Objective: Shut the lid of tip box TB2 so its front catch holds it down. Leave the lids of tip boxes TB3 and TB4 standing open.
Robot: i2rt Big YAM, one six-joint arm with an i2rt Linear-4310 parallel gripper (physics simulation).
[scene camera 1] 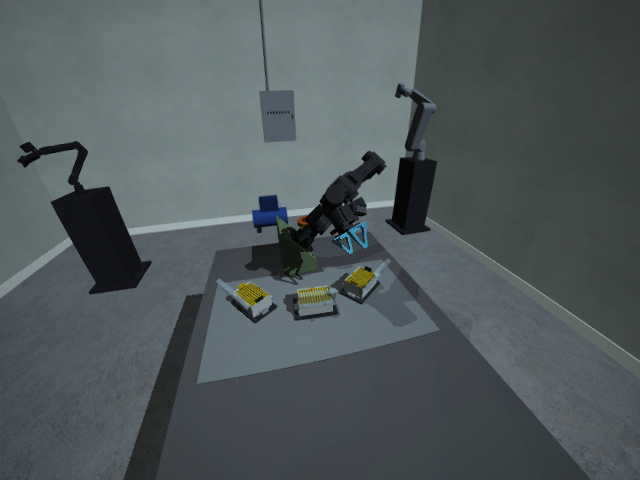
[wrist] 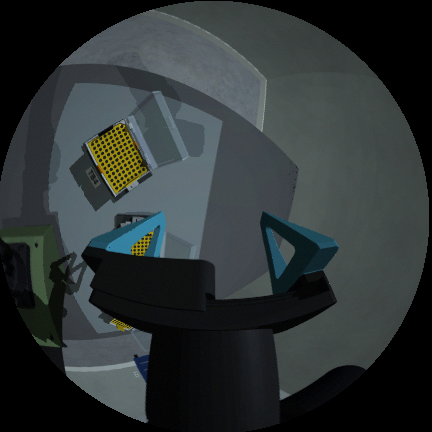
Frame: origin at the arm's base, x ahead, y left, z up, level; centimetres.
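Seen in the pictures: gripper, fingertip midpoint: [scene camera 1: 358, 250] [wrist: 212, 216]; arm's base at its link origin: [scene camera 1: 300, 241].
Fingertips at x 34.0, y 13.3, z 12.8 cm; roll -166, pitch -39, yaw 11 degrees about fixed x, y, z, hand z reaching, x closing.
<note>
Offsets run from my fingertips to a thing's top centre. "pt": to the spot under its first point. Level surfaces: height alone.
Three tip boxes with yellow tip racks stand on the pale mat @(dz -24.3 cm) [scene camera 1: 289, 351] [wrist: 200, 190], each with a clear lid open. The right box @(dx -8.4, dy +6.3, dz -16.8 cm) [scene camera 1: 360, 281] [wrist: 117, 157] reads TB4 in the wrist view; its lid @(dx -3.0, dy +10.2, dz -8.9 cm) [scene camera 1: 382, 267] [wrist: 160, 131] leans outward. The middle box @(pt dx +3.2, dy -15.5, dz -16.3 cm) [scene camera 1: 315, 304] [wrist: 142, 243] is partly hidden by a finger in the wrist view. The left box @(dx -10.5, dy -36.8, dz -16.8 cm) [scene camera 1: 252, 298] [wrist: 121, 324] barely shows there. I cannot read which of these two is TB2 or TB3. My gripper [scene camera 1: 358, 249] [wrist: 212, 216] is open and empty, raised behind the right box.
The arm's green base bracket [scene camera 1: 305, 262] [wrist: 42, 310] stands behind the boxes. The dark table @(dz -24.6 cm) [scene camera 1: 336, 413] [wrist: 240, 200] extends around the mat. Beyond it are a blue tank [scene camera 1: 269, 217], a black pedestal with an arm on the left [scene camera 1: 98, 232] and another pedestal on the right [scene camera 1: 413, 193].
</note>
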